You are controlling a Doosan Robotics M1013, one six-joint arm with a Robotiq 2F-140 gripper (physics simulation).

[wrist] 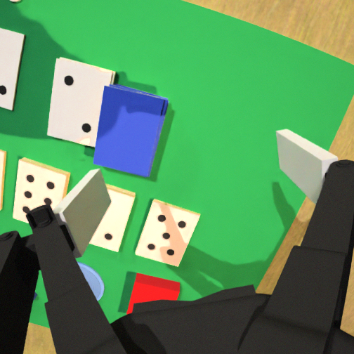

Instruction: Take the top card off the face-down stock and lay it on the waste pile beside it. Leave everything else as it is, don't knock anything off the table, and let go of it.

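Observation:
The face-down stock (130, 132) is a stack of blue cards near the upper left of the wrist view, its cards slightly out of line at the top and right edges. Its left edge overlaps the right side of a face-up pile (75, 102), whose top card is white with two black dots. My gripper (189, 167) is wide open with nothing between its fingers. In the picture, its left pad lies below the stock, over the row of small face-up cards, and its right pad is far to the right, over the mat near its edge.
Face-up cards with six dots (41, 182), one visible dot (119, 217) and five dots (167, 232) lie below the stock. Another card (11, 65) is at the left edge. A light-blue disc (94, 282) and a red block (156, 287) are partly hidden. Wooden table (320, 22) borders the green mat (225, 75).

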